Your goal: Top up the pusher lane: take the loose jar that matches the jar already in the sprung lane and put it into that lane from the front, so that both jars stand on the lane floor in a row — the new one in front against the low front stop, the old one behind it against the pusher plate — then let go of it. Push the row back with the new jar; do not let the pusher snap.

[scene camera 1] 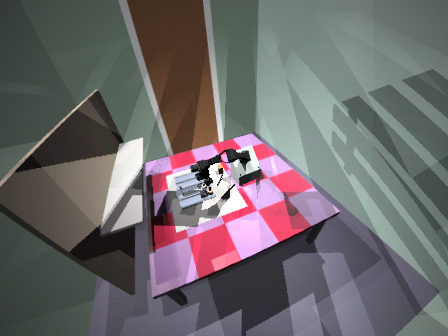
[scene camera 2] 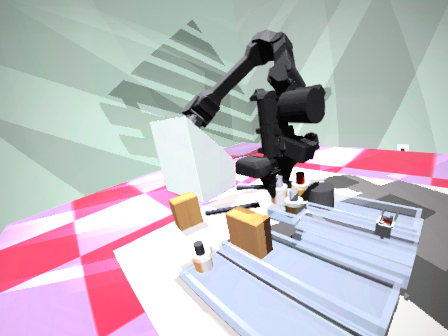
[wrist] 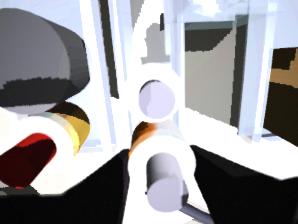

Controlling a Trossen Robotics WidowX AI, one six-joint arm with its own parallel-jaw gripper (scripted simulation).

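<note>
You'd see my gripper [scene camera 2: 278, 193] in scene camera 2, and the wrist view has the gripper [wrist: 159, 152] too. There's also a tan box [scene camera 2: 249, 230] here, plus a tan box [scene camera 2: 185, 209].
</note>
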